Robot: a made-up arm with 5 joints.
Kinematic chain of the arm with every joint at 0, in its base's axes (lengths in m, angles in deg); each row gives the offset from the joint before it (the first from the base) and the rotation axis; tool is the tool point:
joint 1: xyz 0 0 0.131 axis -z
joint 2: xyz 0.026 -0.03 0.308 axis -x
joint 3: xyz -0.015 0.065 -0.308 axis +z
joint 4: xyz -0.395 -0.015 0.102 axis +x
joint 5: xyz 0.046 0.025 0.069 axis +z
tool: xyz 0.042 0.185 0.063
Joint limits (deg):
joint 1: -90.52..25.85
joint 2: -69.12..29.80
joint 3: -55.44..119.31
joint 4: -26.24..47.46
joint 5: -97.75..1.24
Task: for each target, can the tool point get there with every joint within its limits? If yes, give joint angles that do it. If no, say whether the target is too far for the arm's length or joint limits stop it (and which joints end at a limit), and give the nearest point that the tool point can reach.
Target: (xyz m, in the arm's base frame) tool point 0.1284 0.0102 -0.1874
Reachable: no: joint limits stop it (at a limit: joint 1, joint 3, joint 4, joint 5) | nearest point 0.0874 -0.0387 0.0759 | short by 0.271 m
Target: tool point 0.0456 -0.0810 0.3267
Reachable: yes | joints 7.35 -29.42 90.84 18.42 -80.17
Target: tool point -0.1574 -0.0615 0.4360
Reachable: yes | joints -45.10 -35.04 1.19 16.52 -62.69
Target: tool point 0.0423 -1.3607 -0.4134
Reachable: no: too far | nearest point -0.0184 -0.3649 0.2010 | short by 1.172 m
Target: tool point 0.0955 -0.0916 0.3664
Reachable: yes | joints -27.11 1.99 104.12 -8.55 -84.00
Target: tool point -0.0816 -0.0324 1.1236
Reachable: no: joint limits stop it (at a limit: joint 1, joint 2, joint 3, joint 5) | nearest point -0.1398 -0.0379 0.8128 | short by 0.316 m
